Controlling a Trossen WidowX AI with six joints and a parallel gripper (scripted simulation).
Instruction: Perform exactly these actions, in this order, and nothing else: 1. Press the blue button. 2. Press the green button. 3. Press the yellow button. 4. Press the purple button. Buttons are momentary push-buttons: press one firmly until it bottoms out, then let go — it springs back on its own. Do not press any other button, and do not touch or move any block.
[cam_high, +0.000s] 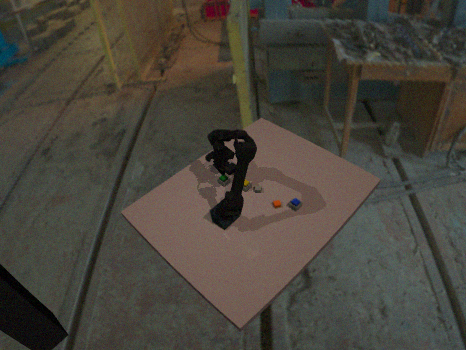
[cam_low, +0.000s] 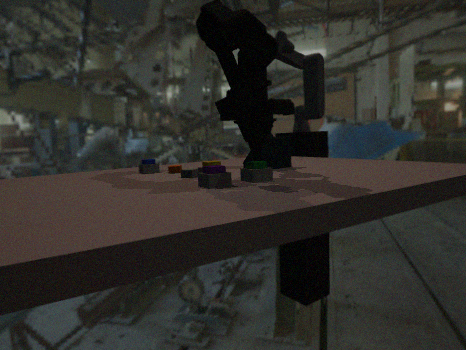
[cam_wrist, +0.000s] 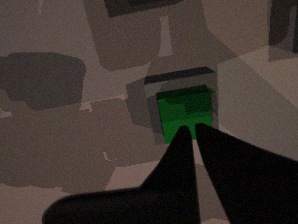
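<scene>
Now: the green button 20 mm below my gripper tip. Also, from my gripper tip: yellow button 40 mm ahead, 120 mm to the right, 20 mm below; then purple button 100 mm ahead, 10 mm to the right, 20 mm below; then grey block 60 mm ahead, 180 mm to the right, 50 mm below.
</scene>
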